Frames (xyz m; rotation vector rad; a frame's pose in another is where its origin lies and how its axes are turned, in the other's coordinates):
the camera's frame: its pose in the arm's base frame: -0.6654 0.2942 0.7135 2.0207 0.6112 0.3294
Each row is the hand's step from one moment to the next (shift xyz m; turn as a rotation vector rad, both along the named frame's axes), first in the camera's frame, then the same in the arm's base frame.
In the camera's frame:
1: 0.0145 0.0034 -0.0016 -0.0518 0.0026 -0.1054
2: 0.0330 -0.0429 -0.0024 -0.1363 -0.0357 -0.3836
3: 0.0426 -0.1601 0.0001 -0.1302 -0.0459 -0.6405
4: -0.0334 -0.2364 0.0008 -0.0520 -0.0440 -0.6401
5: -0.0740 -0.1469 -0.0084 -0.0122 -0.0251 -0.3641
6: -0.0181 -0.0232 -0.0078 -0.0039 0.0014 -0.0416
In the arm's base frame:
1: 0.0124 0.0077 0.0035 -0.0917 0.0477 0.0558
2: 0.0143 0.0374 -0.0365 -0.3029 0.2205 0.1631
3: -0.0100 0.0889 -0.1395 -0.4203 0.4157 0.2825
4: -0.0951 0.0782 -0.2046 -0.3540 0.4573 0.2826
5: -0.1078 0.0260 -0.1217 -0.1869 0.2696 0.1604
6: -0.0254 0.0053 -0.0159 -0.0222 0.0277 0.0221

